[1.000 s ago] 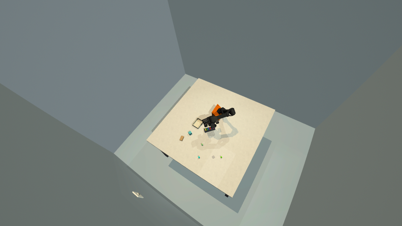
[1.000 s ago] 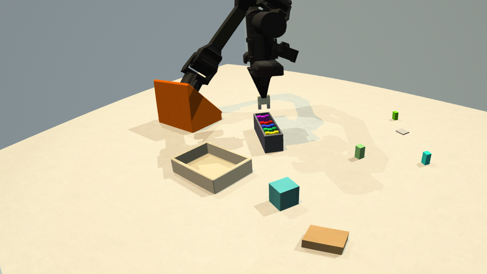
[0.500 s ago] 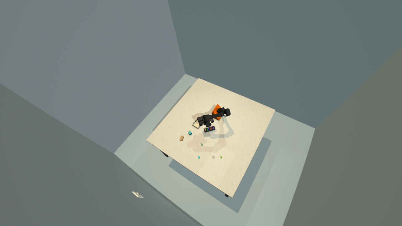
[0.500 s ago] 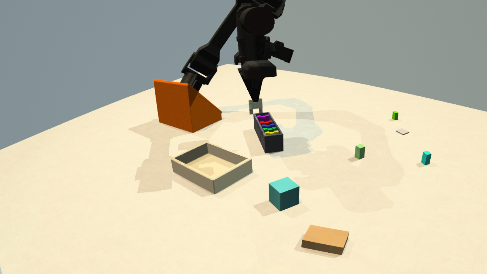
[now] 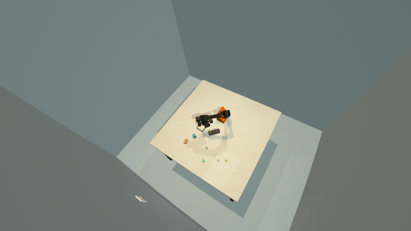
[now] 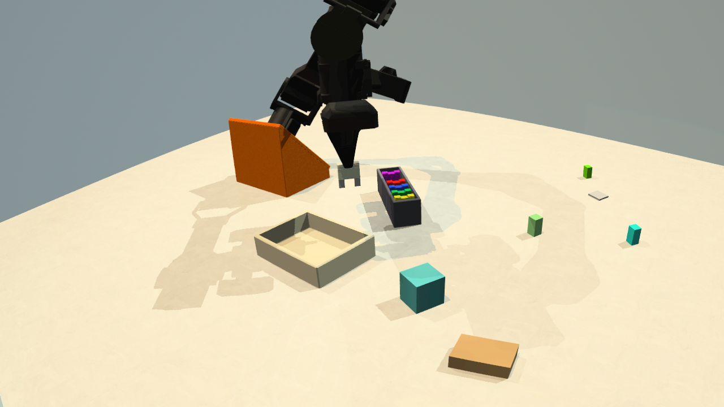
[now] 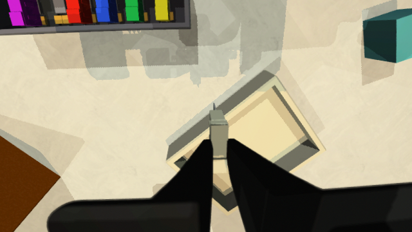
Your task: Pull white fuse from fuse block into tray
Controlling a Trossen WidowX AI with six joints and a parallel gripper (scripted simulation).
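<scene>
My gripper tip is now 10 mm past the tray, 70 mm to the left of it and 100 mm above it. From my gripper tip the other things lie so: yellow fuse (30 mm ahead, 80 mm to the left, 80 mm below); then white fuse (10 mm below); then green fuse (10 mm ahead, 100 mm to the left, 80 mm below).
</scene>
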